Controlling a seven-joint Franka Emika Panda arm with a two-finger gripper.
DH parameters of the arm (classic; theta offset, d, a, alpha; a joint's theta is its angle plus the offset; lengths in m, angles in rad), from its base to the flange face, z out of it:
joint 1: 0 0.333 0 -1.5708
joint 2: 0 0 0 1.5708
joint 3: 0 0.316 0.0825 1.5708
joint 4: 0 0 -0.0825 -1.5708
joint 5: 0 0.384 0 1.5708
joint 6: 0 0 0.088 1.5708
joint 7: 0 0.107 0 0
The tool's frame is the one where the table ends.
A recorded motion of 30 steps. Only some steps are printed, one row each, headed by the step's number.
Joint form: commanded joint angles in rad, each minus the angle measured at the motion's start. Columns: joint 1, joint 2, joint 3, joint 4, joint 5, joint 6, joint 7.
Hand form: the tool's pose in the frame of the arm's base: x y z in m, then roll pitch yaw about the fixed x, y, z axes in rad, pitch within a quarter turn. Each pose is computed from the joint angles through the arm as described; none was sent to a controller.
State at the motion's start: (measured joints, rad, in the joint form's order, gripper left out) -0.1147 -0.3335 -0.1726 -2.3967 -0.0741 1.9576 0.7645
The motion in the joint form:
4: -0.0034 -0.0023 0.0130 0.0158 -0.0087 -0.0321 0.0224
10: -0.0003 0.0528 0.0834 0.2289 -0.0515 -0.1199 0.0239
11: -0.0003 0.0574 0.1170 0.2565 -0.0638 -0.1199 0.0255
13: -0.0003 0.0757 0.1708 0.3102 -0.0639 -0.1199 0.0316
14: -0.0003 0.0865 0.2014 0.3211 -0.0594 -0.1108 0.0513
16: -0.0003 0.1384 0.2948 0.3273 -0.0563 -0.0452 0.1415
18: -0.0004 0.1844 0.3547 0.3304 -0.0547 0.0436 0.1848
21: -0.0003 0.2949 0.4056 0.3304 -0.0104 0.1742 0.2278
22: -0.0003 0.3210 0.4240 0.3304 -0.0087 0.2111 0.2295
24: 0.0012 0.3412 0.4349 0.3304 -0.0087 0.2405 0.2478
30: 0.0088 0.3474 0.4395 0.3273 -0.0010 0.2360 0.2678
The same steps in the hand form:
4: 0.4098 -0.1246 0.4379 3.0394 0.0717 -1.0227
10: 0.4531 -0.1068 0.5070 3.0382 -0.0307 -0.9507
11: 0.4612 -0.0925 0.5185 3.0388 -0.0627 -0.9169
13: 0.4761 -0.0670 0.5359 3.0530 -0.0995 -0.8726
14: 0.4826 -0.0512 0.5368 3.0593 -0.1096 -0.8630
16: 0.5033 -0.0024 0.5194 3.0759 -0.1368 -0.8546
18: 0.5202 0.0307 0.5051 3.1179 -0.1652 -0.8322
21: 0.5466 0.0621 0.4589 -3.1031 -0.1262 -0.8351
22: 0.5519 0.0729 0.4484 -3.0886 -0.1256 -0.8181
24: 0.5560 0.0802 0.4404 -3.0746 -0.1249 -0.8234
30: 0.5545 0.0870 0.4351 -3.0790 -0.1093 -0.8345

